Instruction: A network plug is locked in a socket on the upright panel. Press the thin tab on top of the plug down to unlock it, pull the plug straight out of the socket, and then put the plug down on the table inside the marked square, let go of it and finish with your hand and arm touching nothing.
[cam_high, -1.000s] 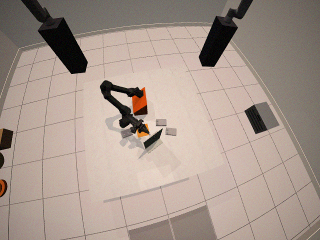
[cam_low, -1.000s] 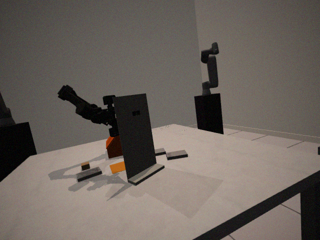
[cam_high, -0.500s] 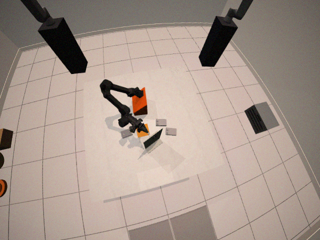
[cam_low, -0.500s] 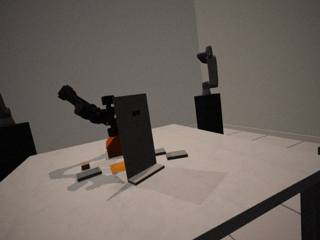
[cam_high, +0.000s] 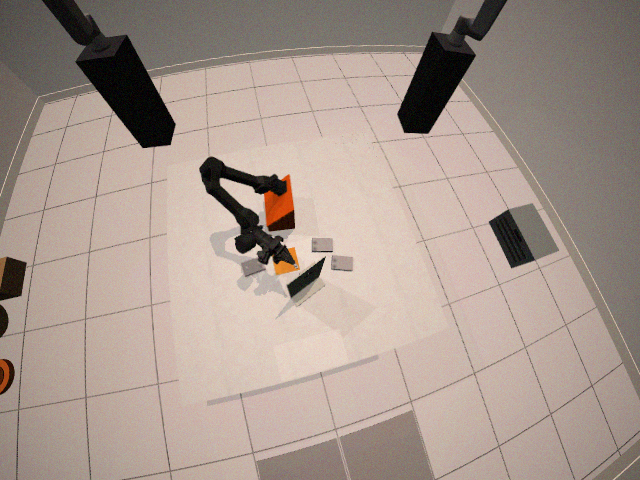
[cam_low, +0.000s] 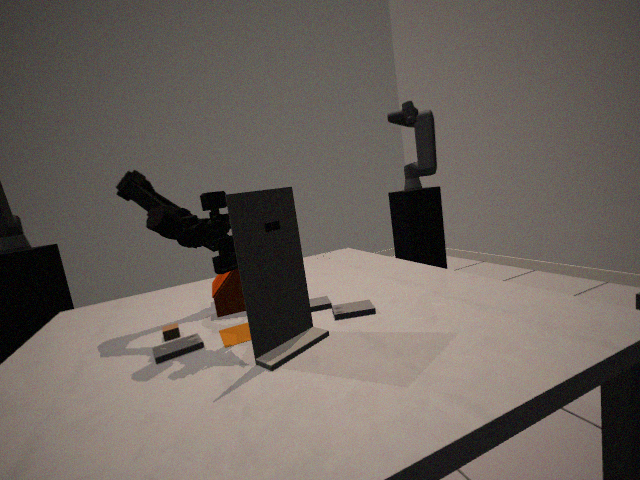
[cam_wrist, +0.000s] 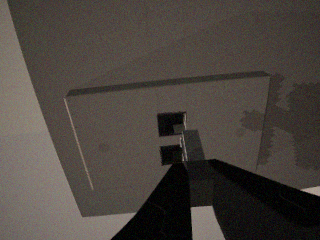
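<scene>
My gripper tip is now 90 mm past the orange marked square, 50 mm to the left of it and 260 mm above it. Round my gripper tip: upright grey panel (50 mm ahead, 50 mm to the left, 110 mm below); then grey network plug (right at my gripper tip); then small brown cube (180 mm behind, 240 mm to the right, 250 mm below).
</scene>
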